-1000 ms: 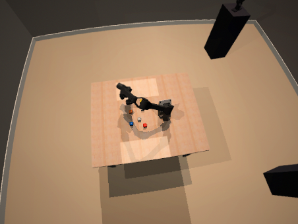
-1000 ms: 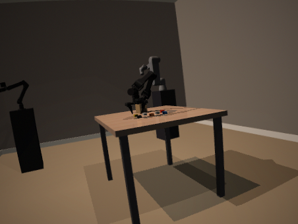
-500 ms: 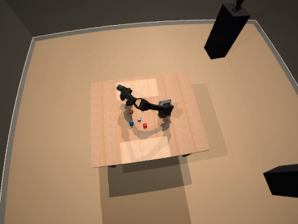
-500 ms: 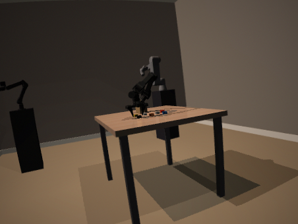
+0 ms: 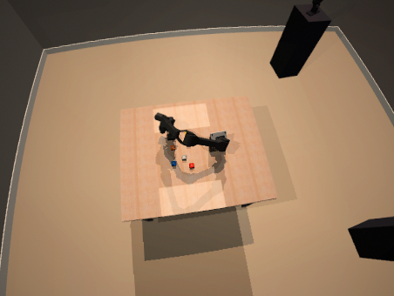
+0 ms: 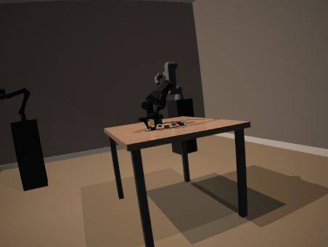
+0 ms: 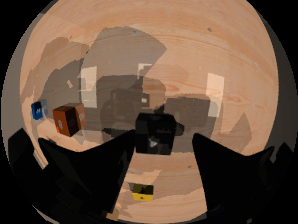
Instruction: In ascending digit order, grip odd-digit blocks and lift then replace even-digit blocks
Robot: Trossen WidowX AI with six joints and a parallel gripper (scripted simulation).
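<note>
Now: gripper tip 12 cm past the yellow block and 3 cm to the right of it. The rest, counted from my gripper tip: orange block: 2 cm ahead, 12 cm to the left; then grey block: 5 cm behind, 22 cm to the left; then black block: 1 cm to the left.
</note>
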